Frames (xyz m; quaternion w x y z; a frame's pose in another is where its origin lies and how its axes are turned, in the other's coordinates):
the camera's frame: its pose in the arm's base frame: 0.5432 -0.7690 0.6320 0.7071 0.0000 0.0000 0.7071
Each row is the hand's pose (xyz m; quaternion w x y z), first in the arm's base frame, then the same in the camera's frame.
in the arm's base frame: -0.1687 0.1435 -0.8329 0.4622 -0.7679 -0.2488 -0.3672
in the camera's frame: 0.9125 0.7119 -1.4649 0.0672 -0.7189 0.3671 -0.5865
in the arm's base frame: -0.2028 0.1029 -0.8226 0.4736 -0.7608 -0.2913 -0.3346
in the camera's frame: 0.8719 0.7460 -1.4546 0.0983 -0.7440 0.3320 -0.5715
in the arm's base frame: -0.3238 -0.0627 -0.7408 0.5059 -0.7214 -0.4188 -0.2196
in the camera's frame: 0.7063 0.8670 -1.3728 0.2024 -0.8063 0.2140 -0.5130
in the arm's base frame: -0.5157 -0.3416 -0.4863 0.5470 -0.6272 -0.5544 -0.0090
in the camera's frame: 0.4274 1.0589 -1.1183 0.3804 -0.8355 0.0515 -0.3931
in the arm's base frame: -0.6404 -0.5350 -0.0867 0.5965 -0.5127 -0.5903 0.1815
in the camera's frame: 0.2340 1.1836 -0.7187 0.5501 -0.7799 -0.0549 -0.2934
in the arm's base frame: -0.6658 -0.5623 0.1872 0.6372 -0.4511 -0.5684 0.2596
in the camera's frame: 0.2067 1.2090 -0.4448 0.6341 -0.7209 -0.0829 -0.2670
